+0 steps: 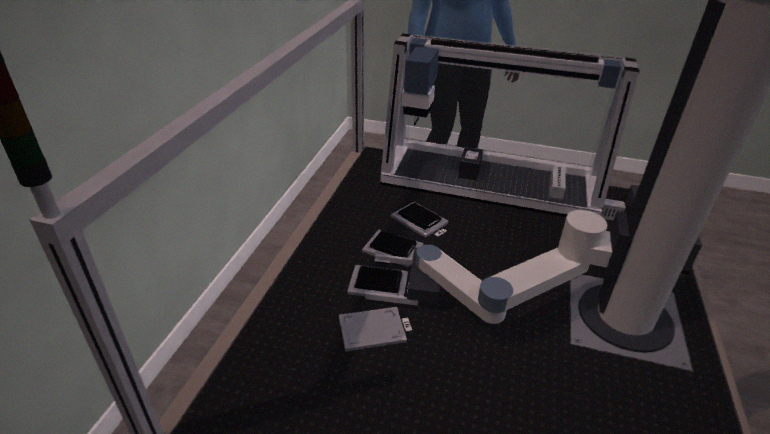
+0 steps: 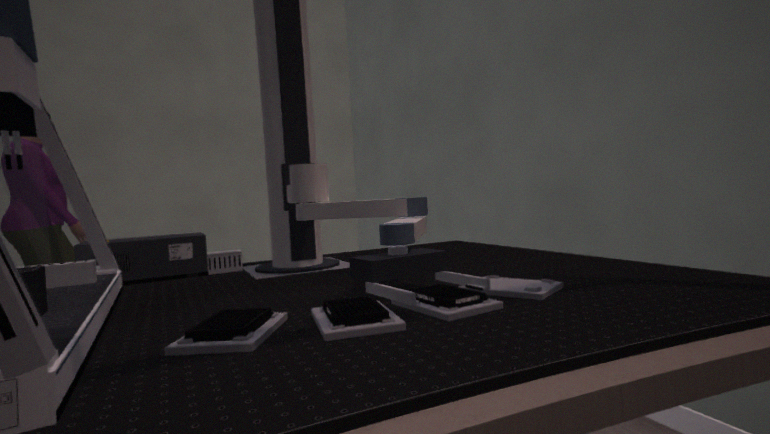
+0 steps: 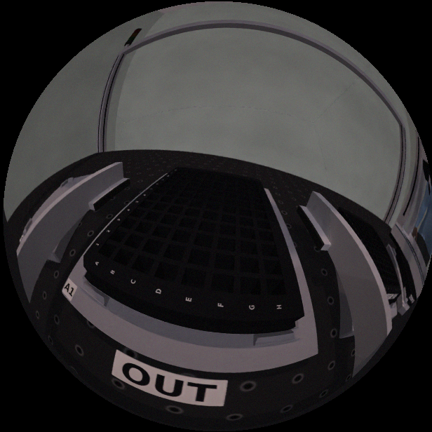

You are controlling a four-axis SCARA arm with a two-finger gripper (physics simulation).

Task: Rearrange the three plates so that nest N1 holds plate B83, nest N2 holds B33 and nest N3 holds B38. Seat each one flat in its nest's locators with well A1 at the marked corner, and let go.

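Places are measured from the arm's base along level axes (x left, y down, z back), in centimetres.
Pixels of known places: gripper, fingertip midpoint: [image 1: 370,275] [image 2: 452,291]; arm's base, origin of the base link: [image 1: 623,319] [image 2: 298,270].
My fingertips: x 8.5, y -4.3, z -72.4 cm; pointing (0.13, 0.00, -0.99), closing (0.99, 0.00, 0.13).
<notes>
Ahead of a thing's pixels: the offset from my fingertips to its top centre. "spot": to the spot under its first point.
My gripper [image 1: 372,277] [image 3: 210,180] is open, low over the OUT nest [image 1: 353,285] [image 2: 458,312] [image 3: 200,345]. Its fingers stand on either side of a black plate {dx -0.4, dy +0.4, dz +2.4 cm} [image 1: 377,280] [image 2: 450,295] [image 3: 195,240], with gaps beside it. That plate lies flat, row letter A towards the A1 mark; its name is not readable. Nest N1 {dx +17.3, dy +1.2, dz +5.8 cm} [image 1: 372,327] [image 2: 517,293] holds no plate. A black plate {dx -17.4, dy +0.4, dz +2.2 cm} [image 1: 393,244] [image 2: 355,311] lies in nest N2 {dx -17.4, dy +1.3, dz +2.2 cm} [image 1: 369,249] [image 2: 366,331], and another {dx -35.5, dy +0.4, dz +6.8 cm} [image 1: 419,215] [image 2: 229,323] in nest N3 {dx -35.4, dy +1.2, dz +6.9 cm} [image 1: 427,232] [image 2: 215,347]. Their names are unreadable.
A gantry frame [image 1: 485,197] stands beyond N3, with a dark block {spot: dx -60.0, dy -7.1, dz +20.0 cm} [image 1: 470,167] and a pale block {spot: dx -60.5, dy -6.4, dz +51.6 cm} [image 1: 558,182] on its deck. The arm's column [image 1: 684,161] [image 2: 264,134] stands opposite the nests. A rail [image 1: 215,99] runs along the table's far side. A person stands behind the gantry.
</notes>
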